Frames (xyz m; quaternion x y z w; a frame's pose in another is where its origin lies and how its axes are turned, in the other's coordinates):
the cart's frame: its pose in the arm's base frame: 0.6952 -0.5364 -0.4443 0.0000 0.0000 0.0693 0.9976
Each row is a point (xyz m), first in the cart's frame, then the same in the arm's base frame.
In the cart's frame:
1: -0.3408 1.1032 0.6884
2: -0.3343 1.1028 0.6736
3: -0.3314 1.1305 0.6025
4: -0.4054 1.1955 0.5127
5: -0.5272 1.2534 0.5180
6: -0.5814 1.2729 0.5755
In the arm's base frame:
1: 0.2051 0.5091 0.2441
2: 0.2116 0.5096 0.2293
3: 0.2107 0.5374 0.1582
4: 0.1284 0.5916 0.0684
5: -0.0002 0.6321 0.0737
6: -0.0566 0.6439 0.1312

